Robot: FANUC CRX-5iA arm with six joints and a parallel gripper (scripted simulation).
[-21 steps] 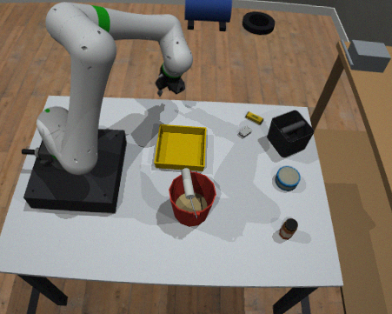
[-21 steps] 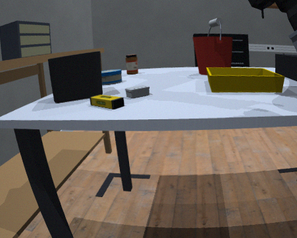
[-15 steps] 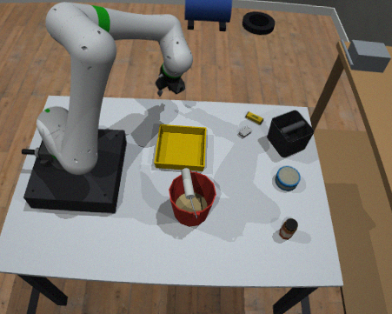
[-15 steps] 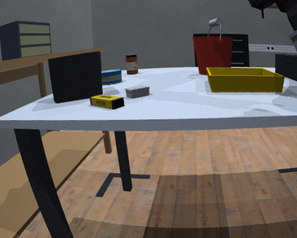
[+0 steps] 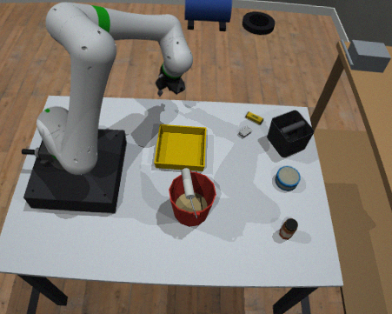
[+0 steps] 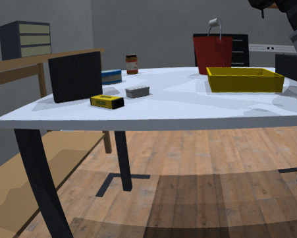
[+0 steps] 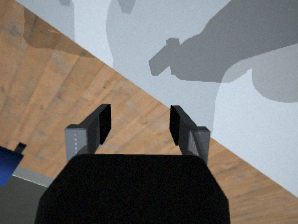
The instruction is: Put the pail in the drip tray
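My hand is 550 mm to the left of the wire handle, 140 mm short of it and 90 mm below it. Also, from my hand: red pail (550 mm to the right, 150 mm ahead, 30 mm above); small grey box (380 mm ahead, 140 mm to the right, 90 mm below); yellow drip tray (260 mm to the right, 90 mm below, 90 mm ahead).
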